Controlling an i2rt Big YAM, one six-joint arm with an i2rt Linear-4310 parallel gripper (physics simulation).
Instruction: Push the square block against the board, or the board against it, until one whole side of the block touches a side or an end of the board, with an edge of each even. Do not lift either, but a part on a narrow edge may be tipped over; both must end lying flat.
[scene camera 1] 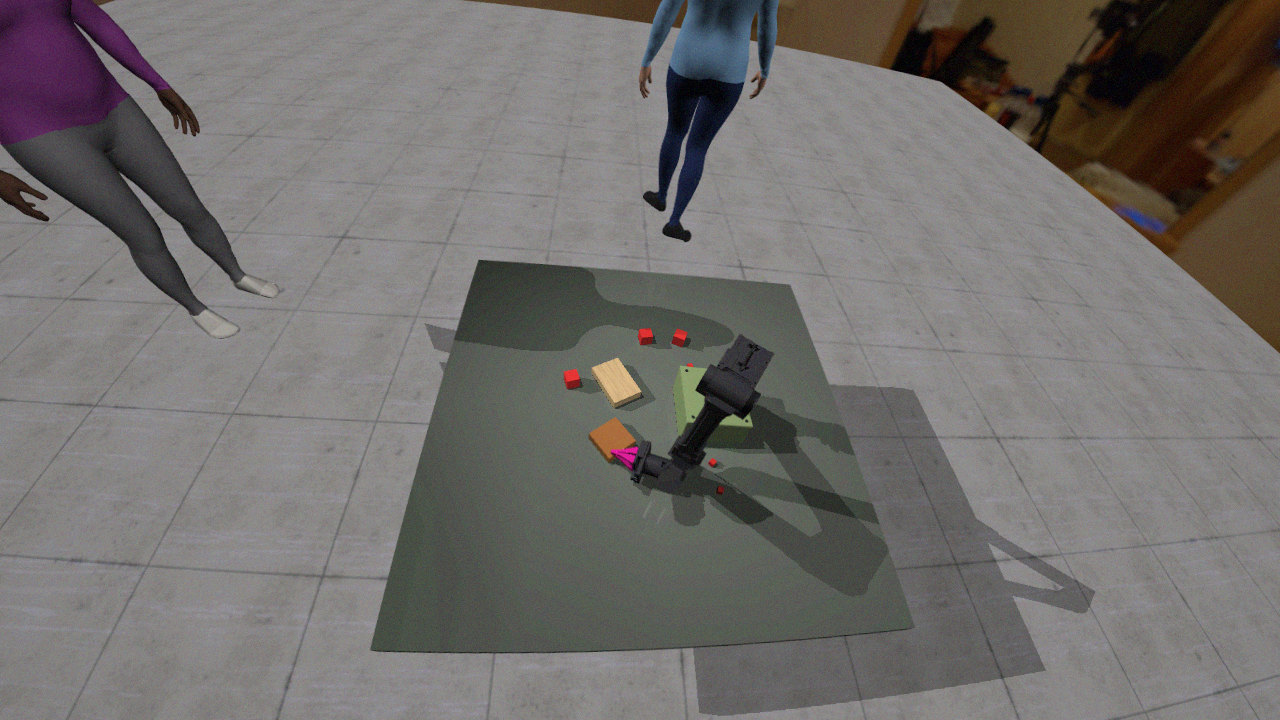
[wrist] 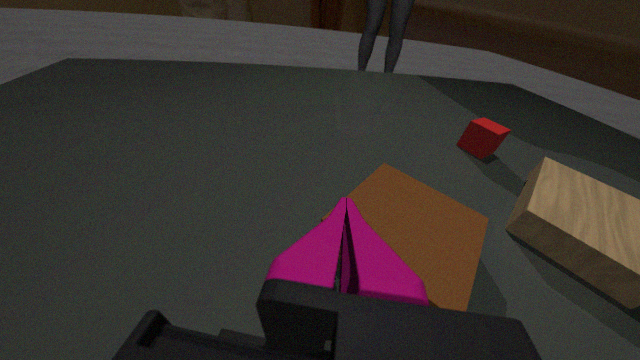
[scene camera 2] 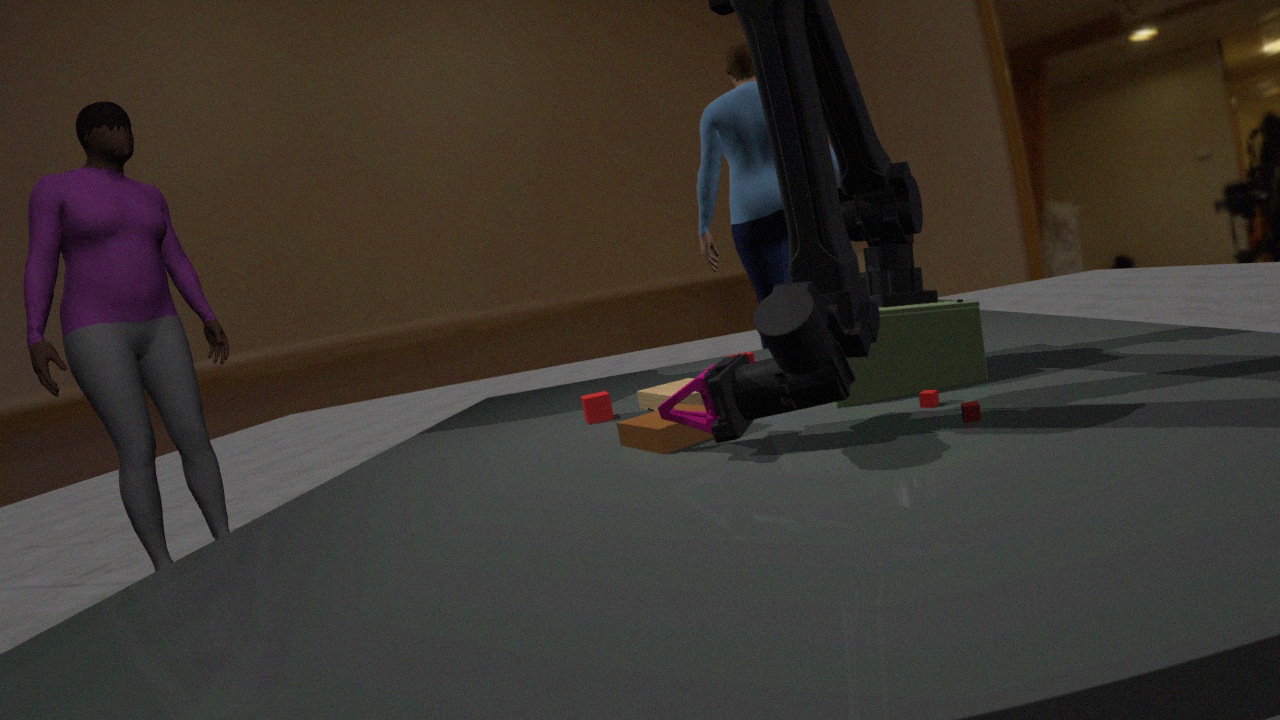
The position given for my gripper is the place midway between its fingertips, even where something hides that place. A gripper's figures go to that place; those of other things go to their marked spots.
Labels:
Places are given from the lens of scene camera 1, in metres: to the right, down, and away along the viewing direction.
my gripper (scene camera 1: 610, 451): -0.08, 0.25, 1.17
orange square block (scene camera 1: 612, 435): -0.08, 0.22, 1.22
pale tan board (scene camera 1: 615, 381): -0.08, 0.07, 1.34

